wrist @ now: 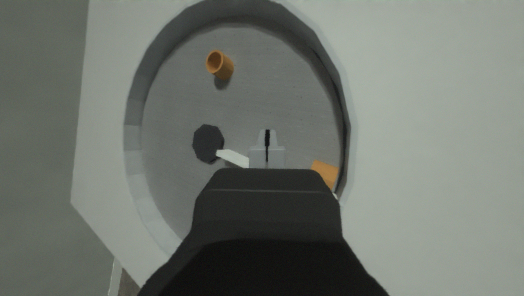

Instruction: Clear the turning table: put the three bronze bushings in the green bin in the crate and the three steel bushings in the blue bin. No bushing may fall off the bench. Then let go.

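Frame: origin at the arm's base, x ahead, y left, z up, level; centimetres.
Seen in the pictures: gripper, fingertip midpoint: [267, 139].
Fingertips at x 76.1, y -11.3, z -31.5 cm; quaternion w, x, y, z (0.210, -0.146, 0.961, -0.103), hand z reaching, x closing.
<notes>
Pixels of each thing's middle, then the offset from my fingertips to it. "spot": a spot on its surface instead. Level surfaces: height alone.
- grey turning table, body centre: [209, 143] dx +11.6, dy +4.8, dz -4.7 cm
- second bronze bushing, body centre: [321, 176] dx -6.4, dy +2.0, dz -3.0 cm
- dark hub, body centre: [207, 143] dx +11.6, dy +4.8, dz -4.2 cm
- pale bar, surface spot: [233, 157] spot: dx +4.4, dy +4.2, dz -1.7 cm
- raised round rim, surface spot: [134, 107] spot: dx +32.0, dy +4.6, dz -3.0 cm
- pale bench top, surface height: dz -9.9 cm
One bronze bushing [220, 65] is on the grey turning table [270, 90], in its upper left part, tilted so that its open end shows. A second bronze bushing [325, 173] is at the right side of the turning table, close to the rim and partly hidden by the gripper's body. My gripper [267, 139] is shut with nothing between its fingers. It is over the turning table, between the dark hub and the second bushing. No steel bushing, crate, green bin or blue bin shows in this view.
A dark hub [208, 143] stands in the turning table, with a pale bar [233, 157] running from it under the gripper. A raised round rim [134, 107] surrounds the table. The pale bench top [430, 125] extends right; its left edge and cut corner show.
</notes>
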